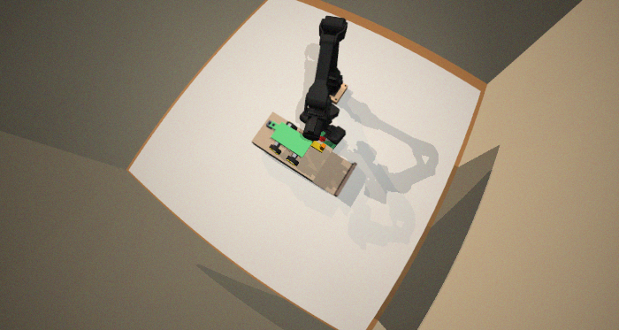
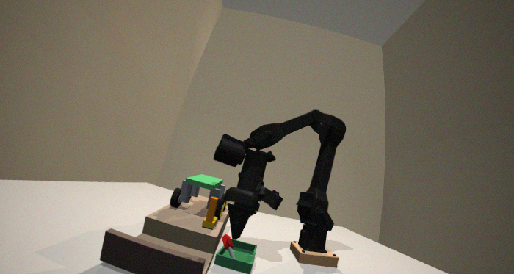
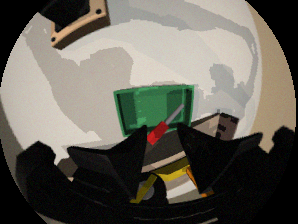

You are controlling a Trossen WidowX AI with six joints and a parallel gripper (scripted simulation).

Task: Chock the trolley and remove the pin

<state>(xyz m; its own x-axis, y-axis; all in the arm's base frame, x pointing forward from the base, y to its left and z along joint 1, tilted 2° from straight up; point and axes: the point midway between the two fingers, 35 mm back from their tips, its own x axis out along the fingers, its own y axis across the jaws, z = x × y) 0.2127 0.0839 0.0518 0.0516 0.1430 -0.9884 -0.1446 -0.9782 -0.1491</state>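
The red-headed stop pin lies 10 mm ahead of my gripper tip, 10 mm to the left of it and 20 mm below it. From my gripper tip the other things lie so: brown ramp 110 mm ahead, 90 mm to the right; yellow chock 60 mm ahead, 10 mm to the left, 40 mm above; green tray 10 mm behind, 50 mm below.
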